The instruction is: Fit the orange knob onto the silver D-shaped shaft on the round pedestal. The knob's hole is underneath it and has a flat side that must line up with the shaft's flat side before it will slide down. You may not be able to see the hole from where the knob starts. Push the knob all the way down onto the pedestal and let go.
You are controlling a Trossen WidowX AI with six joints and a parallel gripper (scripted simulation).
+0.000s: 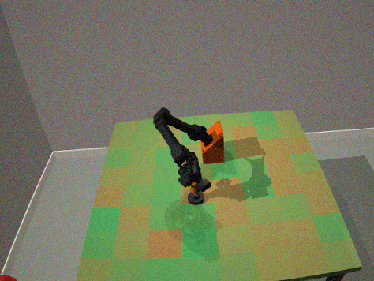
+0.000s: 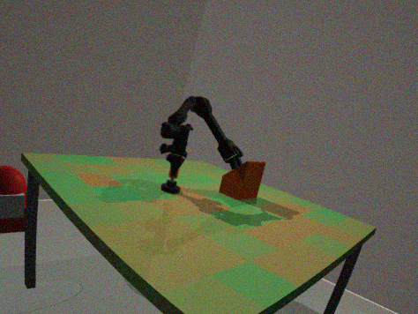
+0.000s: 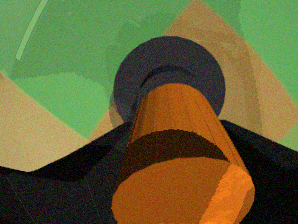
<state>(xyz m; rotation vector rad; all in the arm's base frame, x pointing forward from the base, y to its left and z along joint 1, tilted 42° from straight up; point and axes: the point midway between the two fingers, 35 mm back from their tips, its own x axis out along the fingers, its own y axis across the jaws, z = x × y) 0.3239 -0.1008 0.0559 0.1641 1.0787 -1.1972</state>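
My gripper tip is 30 mm below the orange knob. Also, from my gripper tip: round pedestal (40 mm below).
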